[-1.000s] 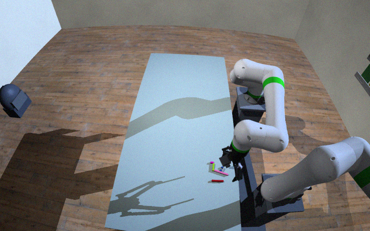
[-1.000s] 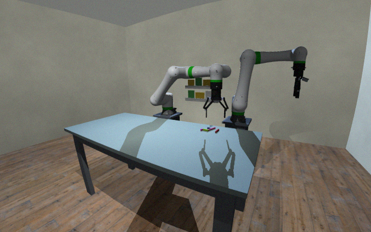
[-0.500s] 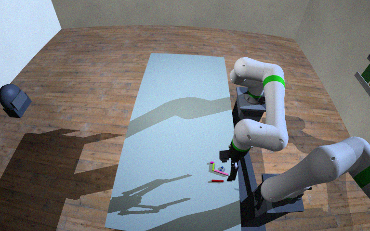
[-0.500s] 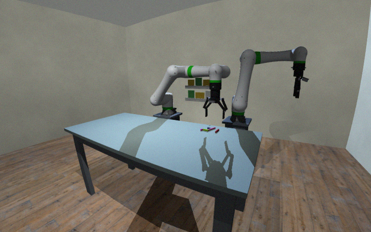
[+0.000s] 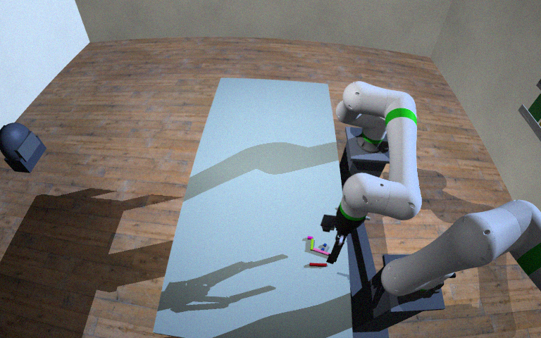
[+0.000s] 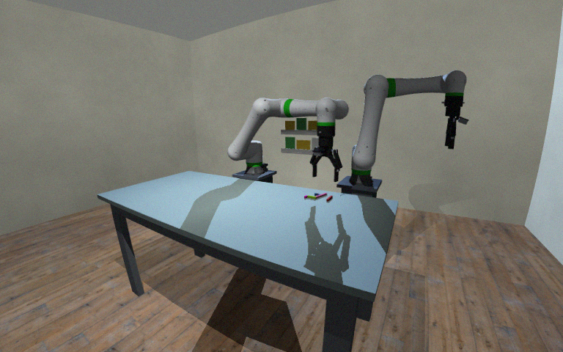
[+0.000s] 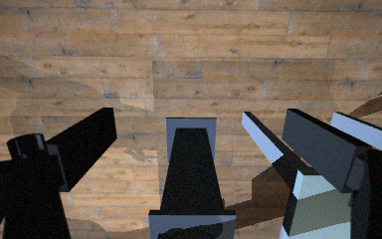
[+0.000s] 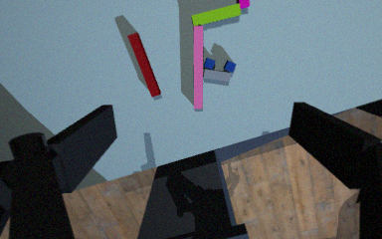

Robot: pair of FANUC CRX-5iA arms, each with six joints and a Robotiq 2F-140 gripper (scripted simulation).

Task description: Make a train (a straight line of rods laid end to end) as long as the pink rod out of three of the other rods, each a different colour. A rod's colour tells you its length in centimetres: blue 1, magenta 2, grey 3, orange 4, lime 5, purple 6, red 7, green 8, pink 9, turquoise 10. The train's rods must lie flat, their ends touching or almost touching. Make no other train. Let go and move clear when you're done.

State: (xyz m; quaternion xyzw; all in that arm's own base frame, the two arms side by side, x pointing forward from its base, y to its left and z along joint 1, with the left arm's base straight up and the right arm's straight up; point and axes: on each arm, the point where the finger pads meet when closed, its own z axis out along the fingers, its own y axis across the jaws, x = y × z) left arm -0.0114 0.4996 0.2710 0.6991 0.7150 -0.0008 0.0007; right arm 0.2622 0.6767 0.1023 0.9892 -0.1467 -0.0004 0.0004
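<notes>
The pink rod lies 30 mm ahead of my right hand, 10 mm to the right of it and 100 mm below it. Also, from my right hand: grey rod (10 mm ahead, 30 mm to the right, 100 mm below); then red rod (60 mm ahead, 40 mm to the left, 100 mm below); then lime rod (70 mm ahead, 50 mm to the right, 100 mm below).
</notes>
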